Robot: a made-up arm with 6 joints.
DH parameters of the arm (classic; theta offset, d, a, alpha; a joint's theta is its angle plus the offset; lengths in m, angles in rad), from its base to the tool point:
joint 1: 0 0.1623 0 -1.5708
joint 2: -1.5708 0 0.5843 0
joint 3: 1.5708 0.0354 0 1.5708
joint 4: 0 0.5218 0 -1.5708
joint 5: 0 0 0 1.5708
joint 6: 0 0.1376 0 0
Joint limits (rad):
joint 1: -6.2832..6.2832
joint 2: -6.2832..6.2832
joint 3: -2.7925..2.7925
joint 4: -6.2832..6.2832
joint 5: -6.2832..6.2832
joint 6: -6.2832..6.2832
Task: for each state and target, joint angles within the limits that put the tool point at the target. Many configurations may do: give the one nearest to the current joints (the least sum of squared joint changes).
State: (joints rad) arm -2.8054 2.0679 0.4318 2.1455 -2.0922 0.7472
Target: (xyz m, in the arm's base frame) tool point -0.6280 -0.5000 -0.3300
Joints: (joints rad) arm -2.4103 1.7852 0.6571 2.2028 -2.3019 0.7472
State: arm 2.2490 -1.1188 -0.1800 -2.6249 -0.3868 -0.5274
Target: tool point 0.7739 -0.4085 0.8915
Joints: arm 2.7415 -1.2373 0.5591 -2.7225 -0.7811 -0.5274
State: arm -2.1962 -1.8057 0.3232 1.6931 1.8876 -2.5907
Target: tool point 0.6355 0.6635 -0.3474
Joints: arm -2.1637 -2.1633 0.2205 1.7188 2.0485 -2.5907
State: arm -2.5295 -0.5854 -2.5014 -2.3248 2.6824 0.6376
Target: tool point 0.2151 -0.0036 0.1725
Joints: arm -3.1881 -0.9926 -2.7162 -2.5717 2.5434 0.6376
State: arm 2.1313 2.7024 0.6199 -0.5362 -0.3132 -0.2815
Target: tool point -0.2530 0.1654 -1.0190
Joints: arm 2.3646 2.7090 0.4127 -0.5597 -0.3355 -0.2815
